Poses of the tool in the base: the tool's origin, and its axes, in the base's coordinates. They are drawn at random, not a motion.
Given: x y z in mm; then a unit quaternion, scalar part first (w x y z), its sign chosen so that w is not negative.
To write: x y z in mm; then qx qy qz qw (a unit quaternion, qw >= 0). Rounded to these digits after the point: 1 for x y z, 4 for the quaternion.
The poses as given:
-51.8 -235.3 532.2 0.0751 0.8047 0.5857 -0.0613
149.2 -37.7 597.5 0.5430 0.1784 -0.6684 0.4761
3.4 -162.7 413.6 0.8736 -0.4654 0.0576 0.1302
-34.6 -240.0 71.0 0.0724 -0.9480 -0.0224 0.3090
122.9 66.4 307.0 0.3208 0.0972 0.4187 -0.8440
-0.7 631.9 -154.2 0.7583 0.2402 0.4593 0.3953
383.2 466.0 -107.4 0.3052 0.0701 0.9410 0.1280
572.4 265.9 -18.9 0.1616 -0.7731 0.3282 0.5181
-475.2 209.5 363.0 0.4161 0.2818 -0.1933 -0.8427
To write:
-51.8 -235.3 532.2 0.8047 0.5857 -0.0613 0.0751
149.2 -37.7 597.5 0.1784 -0.6684 0.4761 0.5430
3.4 -162.7 413.6 -0.4654 0.0576 0.1302 0.8736
-34.6 -240.0 71.0 -0.9480 -0.0224 0.3090 0.0724
122.9 66.4 307.0 0.0972 0.4187 -0.8440 0.3208
-0.7 631.9 -154.2 0.2402 0.4593 0.3953 0.7583
383.2 466.0 -107.4 0.0701 0.9410 0.1280 0.3052
572.4 265.9 -18.9 -0.7731 0.3282 0.5181 0.1616
-475.2 209.5 363.0 0.2818 -0.1933 -0.8427 0.4161

